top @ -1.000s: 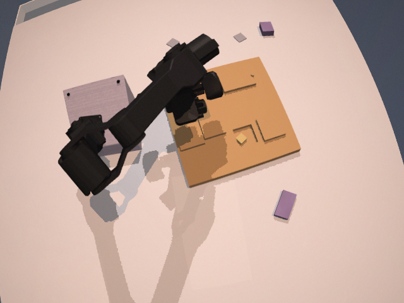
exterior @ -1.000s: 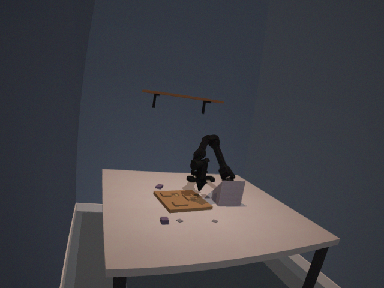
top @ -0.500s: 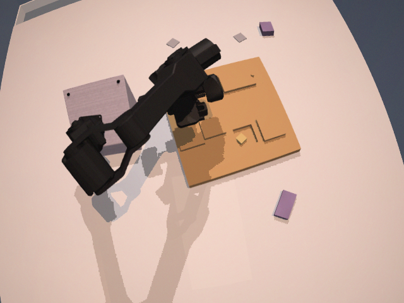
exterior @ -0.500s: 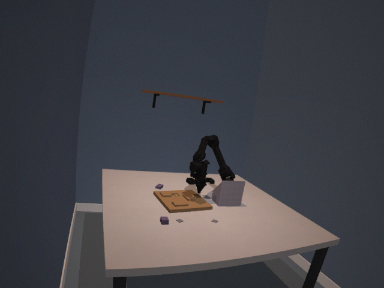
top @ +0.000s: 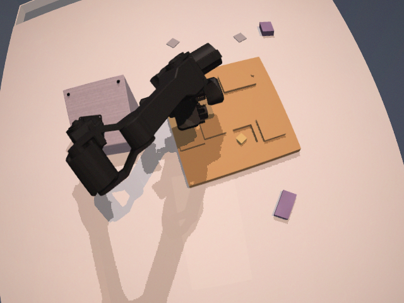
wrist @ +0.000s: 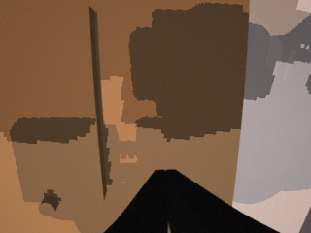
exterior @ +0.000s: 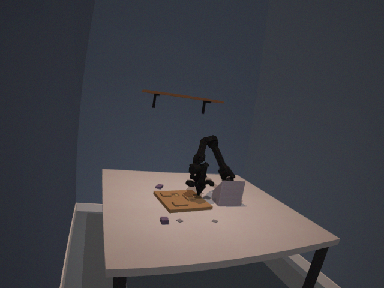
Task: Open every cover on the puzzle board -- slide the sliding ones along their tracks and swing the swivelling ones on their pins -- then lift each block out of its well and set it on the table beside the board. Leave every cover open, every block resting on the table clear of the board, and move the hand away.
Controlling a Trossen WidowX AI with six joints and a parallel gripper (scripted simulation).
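Right now the orange puzzle board is 100 mm ahead of my gripper tip, 30 mm below it and 20 mm to the left of it. Round my gripper tip: flat purple block (240 mm to the right, 230 mm ahead, 40 mm below).
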